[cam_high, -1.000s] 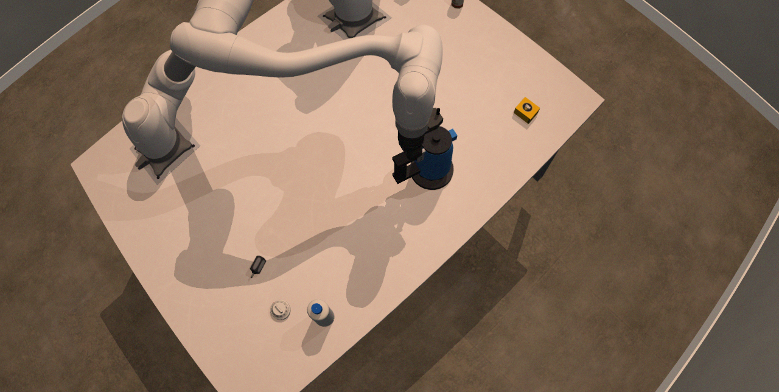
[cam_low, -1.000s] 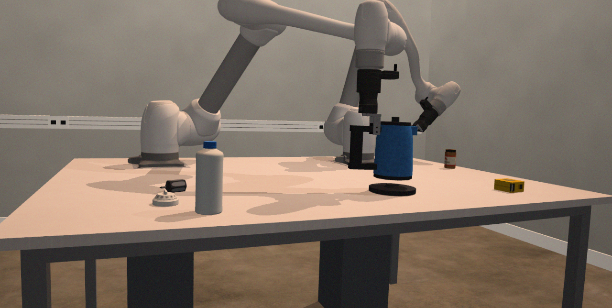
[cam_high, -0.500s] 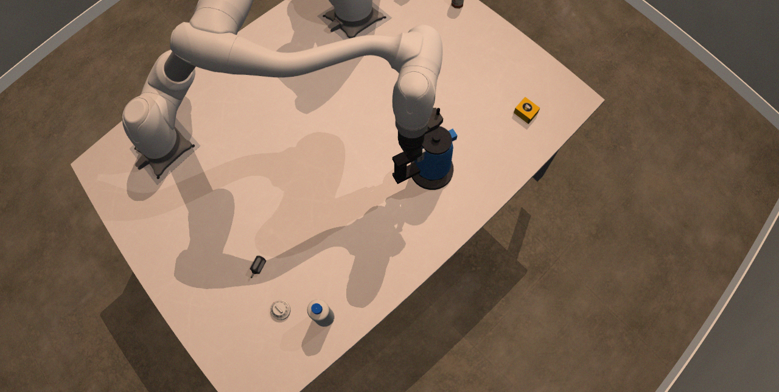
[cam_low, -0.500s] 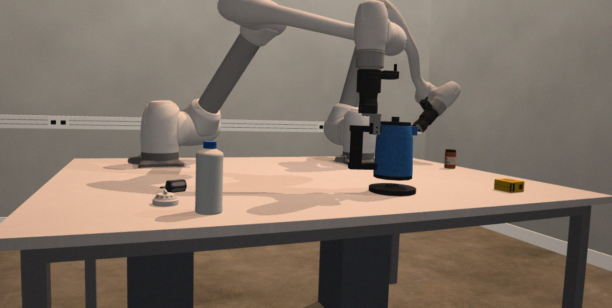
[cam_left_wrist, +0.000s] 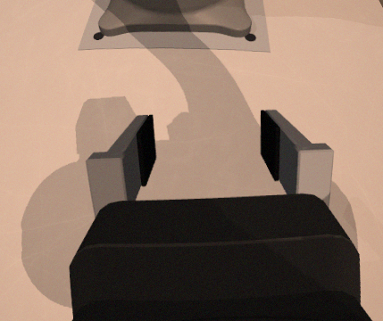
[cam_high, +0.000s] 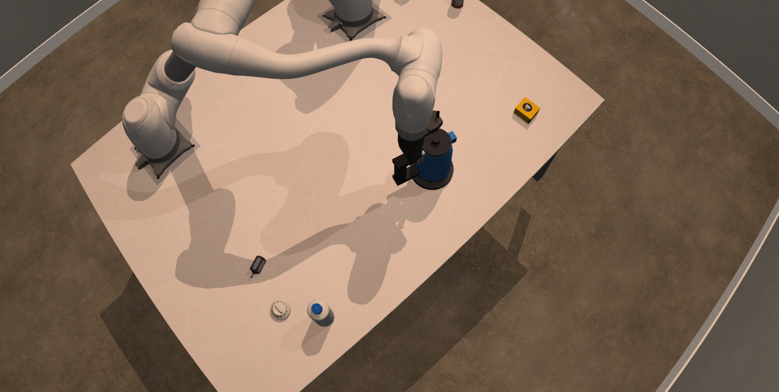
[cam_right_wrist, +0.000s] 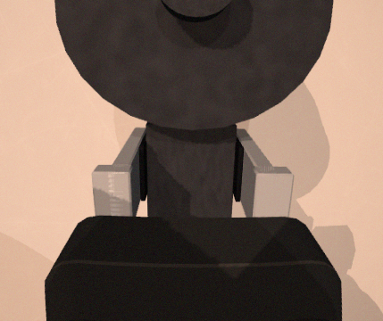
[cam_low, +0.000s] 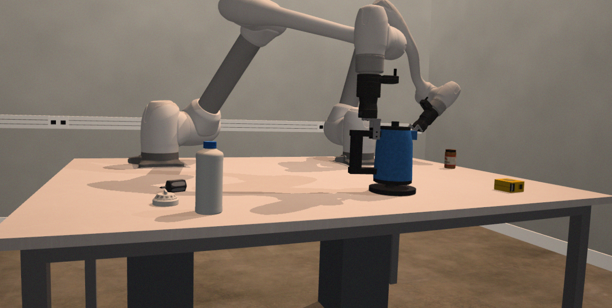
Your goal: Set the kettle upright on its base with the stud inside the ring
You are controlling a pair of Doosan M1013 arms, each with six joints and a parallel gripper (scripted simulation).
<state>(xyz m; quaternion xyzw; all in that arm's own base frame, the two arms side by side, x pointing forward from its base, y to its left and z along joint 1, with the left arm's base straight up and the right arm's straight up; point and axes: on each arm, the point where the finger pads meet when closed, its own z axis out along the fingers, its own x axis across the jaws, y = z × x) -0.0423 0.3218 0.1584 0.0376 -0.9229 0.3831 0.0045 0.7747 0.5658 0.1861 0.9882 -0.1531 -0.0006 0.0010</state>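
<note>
My right hand is 10 mm short of the blue kettle, 30 mm to the right of it and 60 mm above it. Round my right hand: round black base: 10 mm ahead, 70 mm to the left, 170 mm below; then white timer: 70 mm ahead, 630 mm to the right, 170 mm below; then small dark tool: 90 mm behind, 610 mm to the right, 170 mm below.
</note>
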